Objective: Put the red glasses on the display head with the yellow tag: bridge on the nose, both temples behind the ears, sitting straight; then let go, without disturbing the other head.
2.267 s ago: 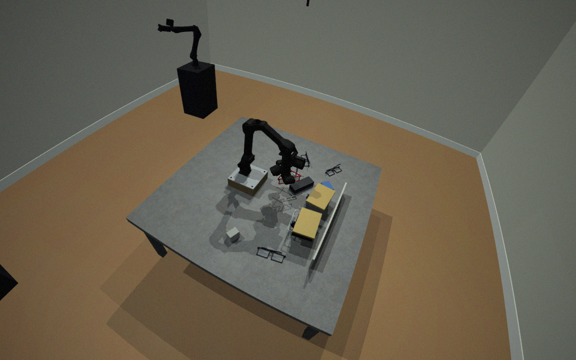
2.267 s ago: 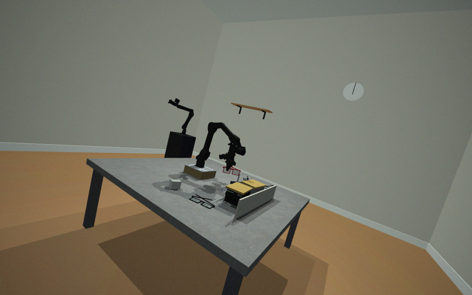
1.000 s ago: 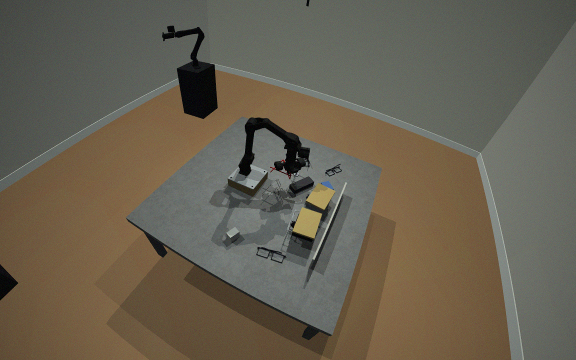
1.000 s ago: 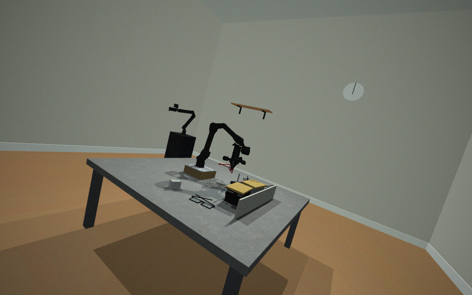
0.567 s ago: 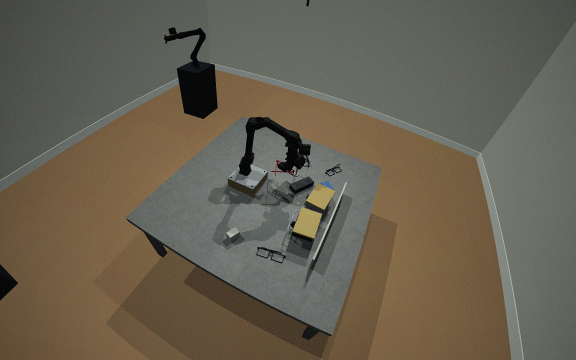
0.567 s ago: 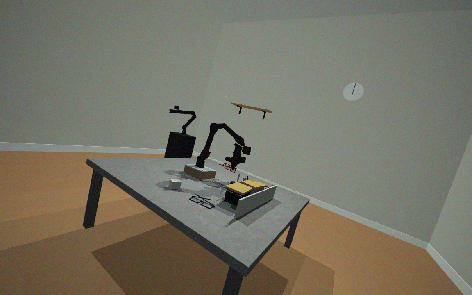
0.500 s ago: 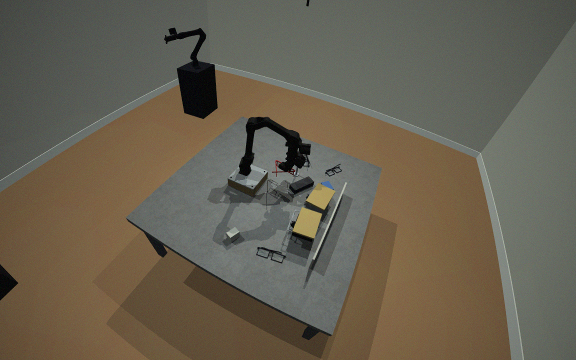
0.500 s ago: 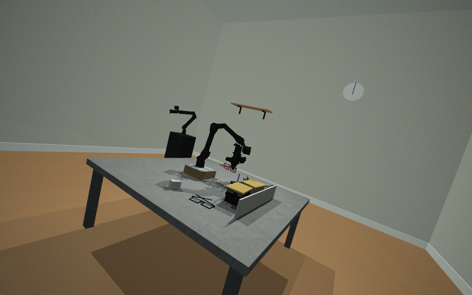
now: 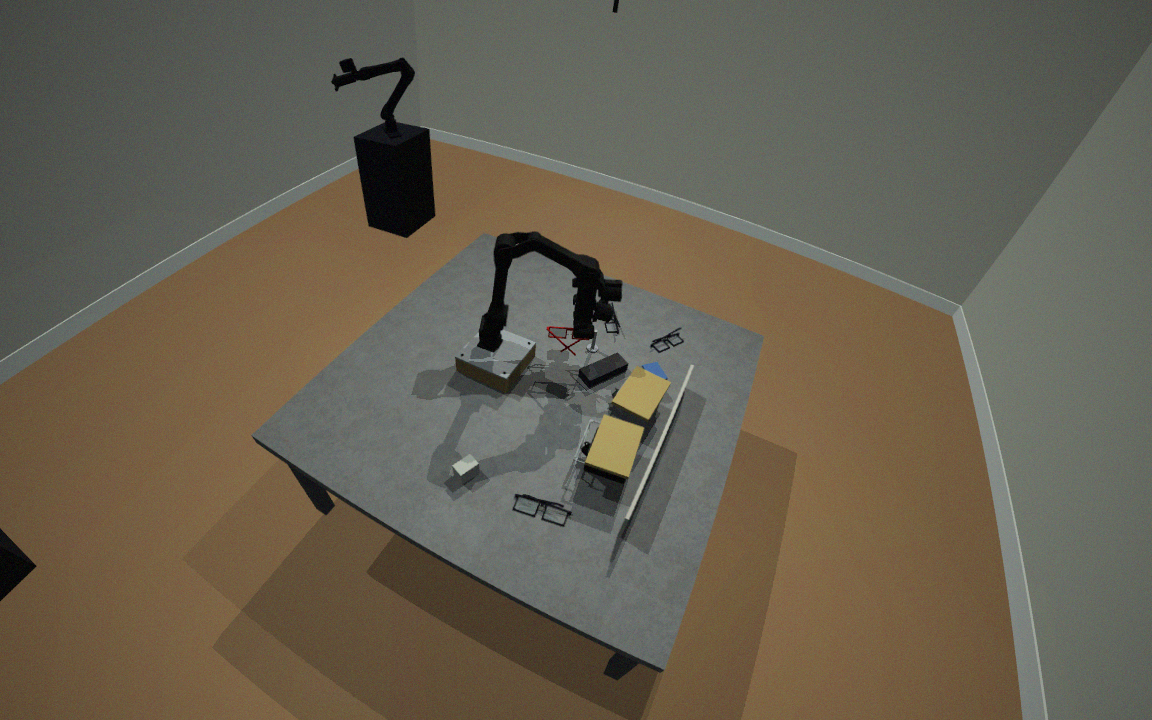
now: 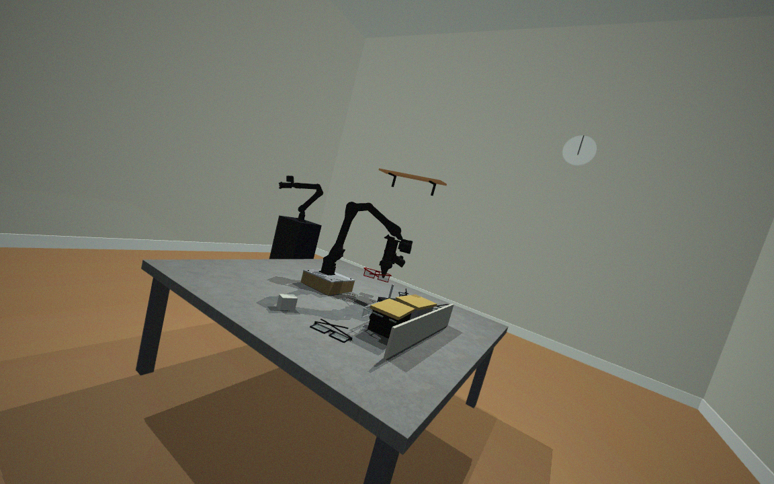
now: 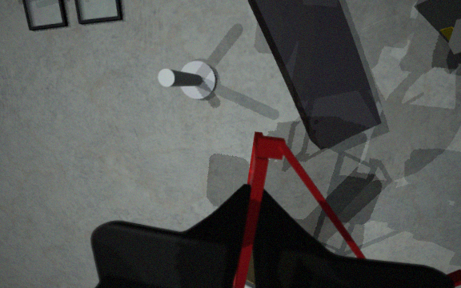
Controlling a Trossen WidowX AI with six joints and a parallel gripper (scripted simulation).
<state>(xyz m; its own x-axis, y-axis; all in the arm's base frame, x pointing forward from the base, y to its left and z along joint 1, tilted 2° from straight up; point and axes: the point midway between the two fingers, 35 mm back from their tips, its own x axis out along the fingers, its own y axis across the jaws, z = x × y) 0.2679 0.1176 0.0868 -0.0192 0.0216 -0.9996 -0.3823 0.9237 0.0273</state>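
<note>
Now: gripper tip 100 mm above the peg stand, 80 mm to the right of it and 30 mm short of it. Round my gripper tip: white panel: 350 mm ahead, 240 mm to the right, 70 mm below; dark case: 100 mm below, 100 mm ahead, 10 mm to the right; blue tag: 260 mm ahead, 120 mm below, 80 mm to the left.
</note>
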